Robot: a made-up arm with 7 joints.
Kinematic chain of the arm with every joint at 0, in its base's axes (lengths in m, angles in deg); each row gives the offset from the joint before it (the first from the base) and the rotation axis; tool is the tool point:
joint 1: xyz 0 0 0.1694 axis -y
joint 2: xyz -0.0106 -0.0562 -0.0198 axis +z
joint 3: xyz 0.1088 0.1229 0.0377 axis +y
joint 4: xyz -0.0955 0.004 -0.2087 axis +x
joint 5: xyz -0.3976 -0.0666 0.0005 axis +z
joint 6: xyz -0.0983 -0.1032 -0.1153 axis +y
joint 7: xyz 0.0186 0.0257 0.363 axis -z
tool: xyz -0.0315 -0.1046 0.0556
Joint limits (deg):
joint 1: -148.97..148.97
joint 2: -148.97..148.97
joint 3: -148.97..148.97
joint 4: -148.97..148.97
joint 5: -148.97..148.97
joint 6: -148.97..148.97
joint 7: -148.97..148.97
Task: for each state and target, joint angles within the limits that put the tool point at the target. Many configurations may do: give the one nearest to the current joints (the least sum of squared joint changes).
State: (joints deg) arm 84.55 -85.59 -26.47 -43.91 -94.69 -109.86 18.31
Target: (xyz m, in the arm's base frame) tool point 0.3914 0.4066 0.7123
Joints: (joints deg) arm 102.93 -83.48 1.52 -25.65 -107.10 -86.89 15.24
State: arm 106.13 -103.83 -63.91 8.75 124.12 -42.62 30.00
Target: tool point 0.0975 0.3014 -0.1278
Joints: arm 79.17 -110.56 -28.07 -12.74 85.09 -48.87 36.29
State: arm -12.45 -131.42 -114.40 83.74 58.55 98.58 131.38
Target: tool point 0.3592 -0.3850 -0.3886
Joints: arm -11.46 -98.39 -94.09 78.08 86.37 128.67 142.82
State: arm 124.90 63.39 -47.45 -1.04 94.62 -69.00 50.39
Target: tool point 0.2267 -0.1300 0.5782
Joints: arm 97.58 66.55 -45.10 0.50 107.22 -60.68 48.29
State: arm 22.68 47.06 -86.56 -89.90 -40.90 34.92 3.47
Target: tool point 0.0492 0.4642 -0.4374
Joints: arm 18.93 47.48 -97.85 -102.85 -46.88 16.22 7.36
